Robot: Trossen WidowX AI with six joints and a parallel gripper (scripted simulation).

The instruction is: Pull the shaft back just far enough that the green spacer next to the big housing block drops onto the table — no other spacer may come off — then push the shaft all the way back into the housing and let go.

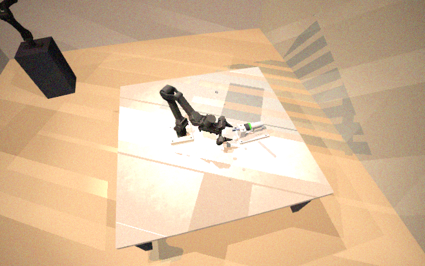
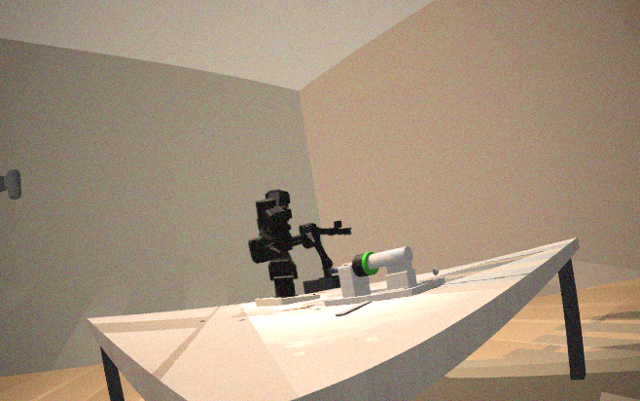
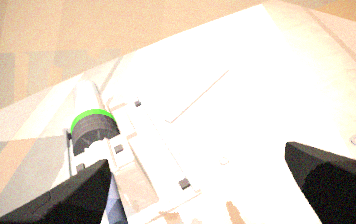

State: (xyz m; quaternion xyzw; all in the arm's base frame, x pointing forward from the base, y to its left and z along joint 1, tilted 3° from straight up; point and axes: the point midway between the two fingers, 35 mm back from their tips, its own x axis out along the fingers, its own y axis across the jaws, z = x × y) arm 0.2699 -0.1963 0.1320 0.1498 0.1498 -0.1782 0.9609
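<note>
Now: gripper tip 120 mm short of the pale blue-grey shaft, 60 mm to the right of it and 60 mm above it. Round my gripper tip: thin flat strip: 230 mm ahead, 140 mm below, 110 mm to the right; then black spacer: 130 mm ahead, 60 mm to the left, 60 mm below; then green spacer: 160 mm ahead, 60 mm to the left, 60 mm below.
</note>
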